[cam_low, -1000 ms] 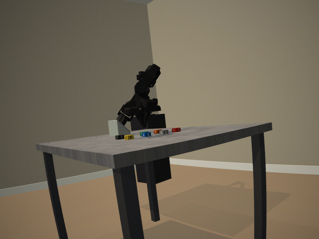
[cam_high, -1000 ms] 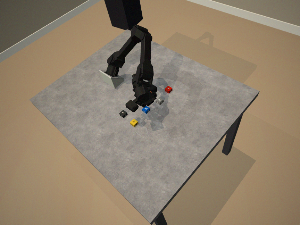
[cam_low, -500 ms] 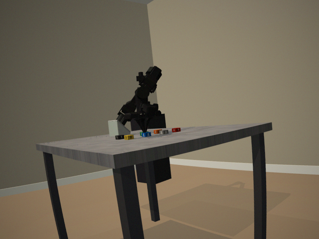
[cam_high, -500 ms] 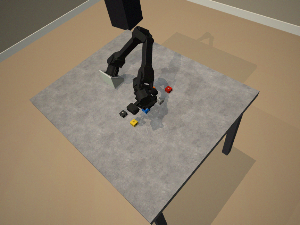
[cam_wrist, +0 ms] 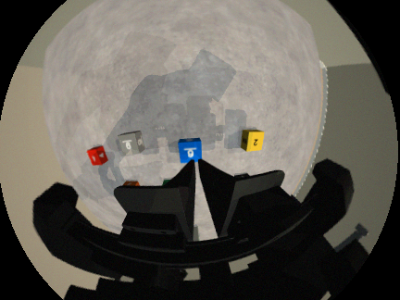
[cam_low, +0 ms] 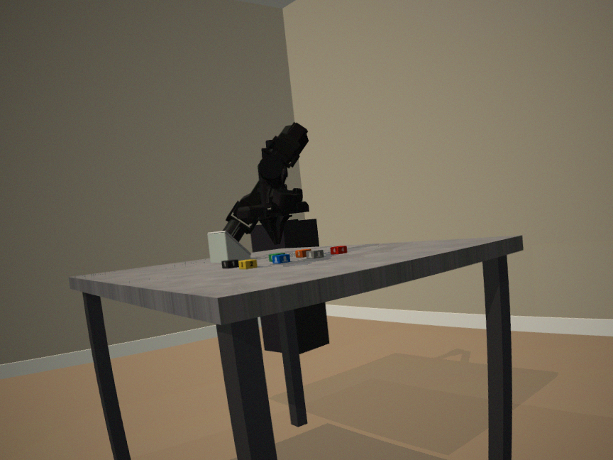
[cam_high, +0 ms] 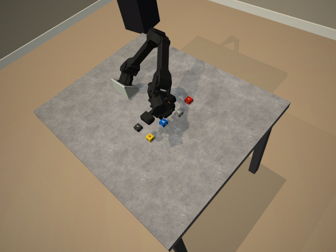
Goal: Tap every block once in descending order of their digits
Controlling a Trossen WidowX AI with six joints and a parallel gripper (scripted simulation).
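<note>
Now: gripper tip 4 cm above the blue block and 1 cm to the right of it. Round my gripper tip: yellow block 10 cm to the right, 4 cm below; then green block 7 cm behind, 6 cm to the left, 4 cm below; then grey block 10 cm to the left, 4 cm below, 4 cm ahead.
</note>
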